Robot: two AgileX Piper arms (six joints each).
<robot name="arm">
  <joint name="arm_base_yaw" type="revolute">
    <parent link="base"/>
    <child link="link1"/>
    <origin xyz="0 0 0.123" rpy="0 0 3.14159"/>
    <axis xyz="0 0 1"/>
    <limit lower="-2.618" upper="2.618"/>
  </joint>
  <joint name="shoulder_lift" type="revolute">
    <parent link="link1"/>
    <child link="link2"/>
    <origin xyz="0 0 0" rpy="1.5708 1.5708 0"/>
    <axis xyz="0 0 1"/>
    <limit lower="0" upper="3.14"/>
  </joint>
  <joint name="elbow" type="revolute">
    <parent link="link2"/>
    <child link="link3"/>
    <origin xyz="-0.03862 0.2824 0"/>
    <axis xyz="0 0 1"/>
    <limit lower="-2.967" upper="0"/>
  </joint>
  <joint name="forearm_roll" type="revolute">
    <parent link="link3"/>
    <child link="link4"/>
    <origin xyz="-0.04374 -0.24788 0" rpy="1.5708 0 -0.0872"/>
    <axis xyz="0 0 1"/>
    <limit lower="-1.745" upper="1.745"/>
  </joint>
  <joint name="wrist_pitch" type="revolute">
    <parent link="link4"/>
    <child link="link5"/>
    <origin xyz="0 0 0" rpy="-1.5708 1.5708 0"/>
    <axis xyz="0 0 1"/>
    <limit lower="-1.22" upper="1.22"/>
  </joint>
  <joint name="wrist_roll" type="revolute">
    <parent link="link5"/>
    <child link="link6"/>
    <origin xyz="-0.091 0 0" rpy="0 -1.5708 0"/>
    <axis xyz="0 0 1"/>
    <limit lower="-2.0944" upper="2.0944"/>
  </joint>
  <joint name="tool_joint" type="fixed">
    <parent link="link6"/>
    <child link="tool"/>
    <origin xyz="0 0 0" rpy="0 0 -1.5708"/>
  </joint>
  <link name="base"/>
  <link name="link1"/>
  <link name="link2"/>
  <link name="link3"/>
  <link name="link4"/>
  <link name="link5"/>
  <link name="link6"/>
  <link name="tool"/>
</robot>
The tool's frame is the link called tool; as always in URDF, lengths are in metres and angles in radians.
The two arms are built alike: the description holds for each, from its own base.
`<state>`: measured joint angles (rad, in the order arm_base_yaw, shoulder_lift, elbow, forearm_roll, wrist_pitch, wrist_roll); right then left.
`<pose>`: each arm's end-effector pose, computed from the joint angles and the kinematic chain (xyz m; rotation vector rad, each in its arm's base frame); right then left.
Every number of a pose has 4 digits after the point. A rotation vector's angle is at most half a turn.
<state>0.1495 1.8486 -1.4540 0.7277 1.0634 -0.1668 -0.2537 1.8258 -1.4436 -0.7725 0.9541 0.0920</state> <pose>0.3722 0.1096 0.2591 -0.0213 2.7864 0.9657 0.3643 -0.1480 0.2685 -0.0178 2.7146 -1.0199</pose>
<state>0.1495 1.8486 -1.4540 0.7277 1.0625 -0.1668 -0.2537 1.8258 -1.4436 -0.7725 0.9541 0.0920</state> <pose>0.3723 0.1096 0.2591 -0.0209 2.7857 0.9652 0.3643 -0.1480 0.2685 -0.0178 2.7146 -1.0199</pose>
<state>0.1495 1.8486 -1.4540 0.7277 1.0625 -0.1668 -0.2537 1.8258 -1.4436 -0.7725 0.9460 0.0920</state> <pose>0.3723 0.1096 0.2591 -0.0209 2.7857 0.9652 0.3650 -0.1479 0.2686 -0.0220 2.7077 -1.0166</pose>
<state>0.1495 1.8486 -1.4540 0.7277 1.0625 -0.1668 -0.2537 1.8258 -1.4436 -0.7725 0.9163 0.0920</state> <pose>0.3723 0.1096 0.2591 -0.0209 2.7857 0.9652 0.3677 -0.1474 0.2691 -0.0373 2.6825 -1.0046</pose>
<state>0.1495 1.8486 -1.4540 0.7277 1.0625 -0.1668 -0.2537 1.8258 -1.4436 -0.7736 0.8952 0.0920</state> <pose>0.3723 0.1096 0.2591 -0.0209 2.7857 0.9652 0.3695 -0.1471 0.2695 -0.0487 2.6642 -0.9975</pose>
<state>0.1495 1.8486 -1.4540 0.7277 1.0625 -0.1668 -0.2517 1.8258 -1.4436 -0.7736 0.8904 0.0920</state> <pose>0.3723 0.1096 0.2591 -0.0209 2.7857 0.9652 0.3702 -0.1462 0.2696 -0.0538 2.6595 -0.9949</pose>
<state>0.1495 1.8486 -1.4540 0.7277 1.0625 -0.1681 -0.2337 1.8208 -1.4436 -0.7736 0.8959 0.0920</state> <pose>0.3723 0.1096 0.2591 -0.0227 2.7853 0.9649 0.3716 -0.1395 0.2715 -0.0726 2.6541 -0.9920</pose>
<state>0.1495 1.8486 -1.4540 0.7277 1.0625 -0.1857 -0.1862 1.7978 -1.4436 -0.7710 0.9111 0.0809</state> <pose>0.3723 0.1096 0.2591 -0.0471 2.7803 0.9607 0.3730 -0.1213 0.2801 -0.1299 2.6332 -0.9853</pose>
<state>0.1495 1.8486 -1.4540 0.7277 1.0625 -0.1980 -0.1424 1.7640 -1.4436 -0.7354 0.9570 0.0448</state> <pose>0.3723 0.1096 0.2591 -0.0641 2.7768 0.9578 0.3685 -0.1032 0.2904 -0.1755 2.6455 -0.9596</pose>
